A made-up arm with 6 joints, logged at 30 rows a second.
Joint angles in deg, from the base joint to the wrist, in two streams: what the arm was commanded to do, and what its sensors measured. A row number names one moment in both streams.
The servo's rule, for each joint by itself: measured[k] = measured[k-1] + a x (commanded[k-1-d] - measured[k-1]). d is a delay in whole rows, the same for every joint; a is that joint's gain. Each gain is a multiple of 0.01, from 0.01 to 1. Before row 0 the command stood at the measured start. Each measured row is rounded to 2 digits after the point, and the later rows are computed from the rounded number. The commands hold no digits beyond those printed.
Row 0, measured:
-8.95 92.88 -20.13 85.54 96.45 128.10
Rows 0 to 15, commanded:
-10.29 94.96 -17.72 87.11 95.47 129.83
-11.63 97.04 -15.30 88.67 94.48 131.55
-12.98 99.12 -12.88 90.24 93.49 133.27
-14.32 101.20 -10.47 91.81 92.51 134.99
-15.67 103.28 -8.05 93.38 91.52 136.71
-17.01 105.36 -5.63 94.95 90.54 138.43
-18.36 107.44 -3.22 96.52 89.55 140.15
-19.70 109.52 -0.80 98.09 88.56 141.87
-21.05 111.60 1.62 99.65 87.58 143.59
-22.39 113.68 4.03 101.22 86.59 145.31
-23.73 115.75 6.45 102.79 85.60 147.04
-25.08 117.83 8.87 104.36 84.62 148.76
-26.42 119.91 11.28 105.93 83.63 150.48
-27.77 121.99 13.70 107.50 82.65 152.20
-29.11 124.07 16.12 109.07 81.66 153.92
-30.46 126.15 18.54 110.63 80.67 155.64
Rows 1 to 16, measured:
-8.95 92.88 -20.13 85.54 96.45 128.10
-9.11 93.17 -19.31 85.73 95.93 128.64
-9.41 93.71 -17.95 86.08 95.16 129.54
-9.84 94.47 -16.23 86.58 94.27 130.70
-10.38 95.41 -14.27 87.21 93.34 132.03
-11.01 96.51 -12.16 87.95 92.38 133.48
-11.73 97.75 -9.94 88.79 91.40 135.01
-12.53 99.11 -7.66 89.72 90.42 136.60
-13.39 100.57 -5.33 90.72 89.43 138.23
-14.31 102.11 -2.97 91.79 88.45 139.89
-15.28 103.73 -0.59 92.92 87.46 141.57
-16.29 105.41 1.80 94.10 86.47 143.27
-17.34 107.15 4.20 95.33 85.49 144.97
-18.43 108.94 6.61 96.60 84.50 146.68
-19.55 110.77 9.02 97.91 83.52 148.39
-20.70 112.63 11.43 99.25 82.53 150.10
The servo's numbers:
d 1
a 0.12 0.14 0.34 0.12 0.53 0.31

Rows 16 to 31, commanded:
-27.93 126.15 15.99 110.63 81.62 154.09
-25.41 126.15 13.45 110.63 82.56 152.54
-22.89 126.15 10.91 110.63 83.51 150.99
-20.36 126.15 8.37 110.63 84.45 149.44
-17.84 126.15 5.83 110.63 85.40 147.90
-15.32 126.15 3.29 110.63 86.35 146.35
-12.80 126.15 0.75 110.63 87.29 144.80
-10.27 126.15 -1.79 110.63 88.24 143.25
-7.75 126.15 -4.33 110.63 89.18 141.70
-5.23 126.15 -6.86 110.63 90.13 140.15
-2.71 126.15 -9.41 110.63 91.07 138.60
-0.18 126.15 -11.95 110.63 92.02 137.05
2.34 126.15 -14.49 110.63 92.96 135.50
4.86 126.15 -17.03 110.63 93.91 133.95
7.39 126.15 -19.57 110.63 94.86 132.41
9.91 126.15 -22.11 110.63 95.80 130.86
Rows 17 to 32, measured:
-21.87 114.52 13.85 100.62 81.54 151.82
-22.60 116.15 14.58 101.82 81.58 152.52
-22.94 117.55 14.20 102.88 82.10 152.53
-22.93 118.75 13.08 103.81 82.85 152.05
-22.62 119.79 11.48 104.63 83.70 151.24
-22.05 120.68 9.56 105.35 84.60 150.20
-21.24 121.45 7.43 105.98 85.53 149.01
-20.23 122.11 5.16 106.54 86.46 147.70
-19.03 122.68 2.80 107.03 87.40 146.32
-17.68 123.17 0.38 107.46 88.34 144.89
-16.19 123.59 -2.08 107.84 89.29 143.42
-14.57 123.95 -4.57 108.17 90.23 141.93
-12.84 124.26 -7.08 108.47 91.18 140.42
-11.02 124.52 -9.60 108.73 92.12 138.89
-9.11 124.75 -12.13 108.96 93.07 137.36
-7.13 124.95 -14.66 109.16 94.02 135.83

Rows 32 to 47, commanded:
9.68 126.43 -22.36 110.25 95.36 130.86
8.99 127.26 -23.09 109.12 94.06 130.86
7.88 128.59 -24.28 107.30 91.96 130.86
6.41 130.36 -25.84 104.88 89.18 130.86
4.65 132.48 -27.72 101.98 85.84 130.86
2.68 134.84 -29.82 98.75 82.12 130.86
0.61 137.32 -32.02 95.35 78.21 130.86
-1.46 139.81 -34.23 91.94 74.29 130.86
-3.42 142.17 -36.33 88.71 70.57 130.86
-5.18 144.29 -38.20 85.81 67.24 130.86
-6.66 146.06 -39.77 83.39 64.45 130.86
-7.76 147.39 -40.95 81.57 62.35 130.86
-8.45 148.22 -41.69 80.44 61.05 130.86
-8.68 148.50 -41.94 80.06 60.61 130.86
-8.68 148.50 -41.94 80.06 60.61 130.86
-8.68 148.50 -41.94 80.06 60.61 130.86
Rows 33 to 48, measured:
-5.09 125.12 -17.19 109.34 94.96 134.29
-3.32 125.30 -18.95 109.45 95.17 133.23
-1.84 125.57 -20.36 109.41 94.58 132.50
-0.67 125.99 -21.69 109.16 93.19 131.99
0.18 126.60 -23.10 108.65 91.06 131.64
0.72 127.42 -24.67 107.85 88.29 131.40
0.96 128.46 -26.42 106.76 85.02 131.23
0.92 129.70 -28.32 105.39 81.41 131.12
0.63 131.12 -30.33 103.78 77.64 131.04
0.14 132.67 -32.37 101.97 73.89 130.98
-0.50 134.30 -34.35 100.03 70.37 130.94
-1.24 135.95 -36.19 98.03 67.23 130.92
-2.02 137.55 -37.81 96.05 64.64 130.90
-2.79 139.04 -39.13 94.18 62.74 130.89
-3.50 140.36 -40.09 92.49 61.61 130.88
-4.12 141.50 -40.72 91.00 61.08 130.87

